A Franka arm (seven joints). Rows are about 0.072 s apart.
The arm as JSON. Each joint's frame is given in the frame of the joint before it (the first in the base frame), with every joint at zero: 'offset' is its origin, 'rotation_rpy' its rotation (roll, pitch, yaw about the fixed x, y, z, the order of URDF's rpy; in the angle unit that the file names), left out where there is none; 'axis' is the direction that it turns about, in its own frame. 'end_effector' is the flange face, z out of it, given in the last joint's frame.
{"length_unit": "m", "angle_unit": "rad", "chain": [
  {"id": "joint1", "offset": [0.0, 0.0, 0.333], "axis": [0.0, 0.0, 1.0]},
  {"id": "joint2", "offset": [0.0, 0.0, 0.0], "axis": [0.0, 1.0, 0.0]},
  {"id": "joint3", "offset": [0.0, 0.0, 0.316], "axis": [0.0, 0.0, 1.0]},
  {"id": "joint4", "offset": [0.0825, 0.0, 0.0], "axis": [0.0, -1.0, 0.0]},
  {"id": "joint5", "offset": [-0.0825, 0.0, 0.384], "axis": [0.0, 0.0, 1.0]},
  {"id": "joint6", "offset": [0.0, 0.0, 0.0], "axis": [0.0, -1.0, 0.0]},
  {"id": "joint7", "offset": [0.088, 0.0, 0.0], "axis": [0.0, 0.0, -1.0]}
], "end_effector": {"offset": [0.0, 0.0, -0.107], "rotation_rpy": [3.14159, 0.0, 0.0]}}
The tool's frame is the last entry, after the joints.
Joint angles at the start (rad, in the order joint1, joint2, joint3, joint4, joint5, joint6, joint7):
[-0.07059, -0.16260, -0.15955, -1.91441, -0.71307, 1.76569, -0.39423]
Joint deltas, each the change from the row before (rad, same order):
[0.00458, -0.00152, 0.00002, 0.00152, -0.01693, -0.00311, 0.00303]
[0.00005, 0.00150, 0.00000, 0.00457, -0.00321, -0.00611, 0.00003]
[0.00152, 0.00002, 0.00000, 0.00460, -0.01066, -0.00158, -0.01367]
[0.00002, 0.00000, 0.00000, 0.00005, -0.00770, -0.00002, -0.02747]
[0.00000, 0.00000, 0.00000, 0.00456, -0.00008, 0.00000, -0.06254]
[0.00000, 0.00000, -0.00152, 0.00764, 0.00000, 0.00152, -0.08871]
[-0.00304, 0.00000, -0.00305, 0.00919, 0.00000, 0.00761, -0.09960]
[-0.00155, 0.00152, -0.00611, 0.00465, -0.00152, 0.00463, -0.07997]
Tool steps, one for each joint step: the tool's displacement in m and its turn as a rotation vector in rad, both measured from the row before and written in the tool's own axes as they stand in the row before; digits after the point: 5 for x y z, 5 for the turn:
[-0.00031, 0.00058, -0.00234, -0.01643, -0.00452, -0.00185]
[-0.00049, 0.00118, -0.00057, -0.00203, -0.00498, 0.00143]
[-0.00047, 0.00183, -0.00202, -0.01131, -0.00173, -0.01376]
[-0.00027, 0.00064, -0.00003, -0.00693, -0.00305, -0.02886]
[-0.00045, 0.00148, -0.00162, -0.00207, 0.00269, -0.05949]
[-0.00121, 0.00293, -0.00228, -0.00372, 0.00490, -0.08246]
[-0.00263, 0.00477, -0.00179, -0.00662, 0.00799, -0.08888]
[-0.00255, 0.00331, 0.00131, -0.00211, 0.00065, -0.07245]

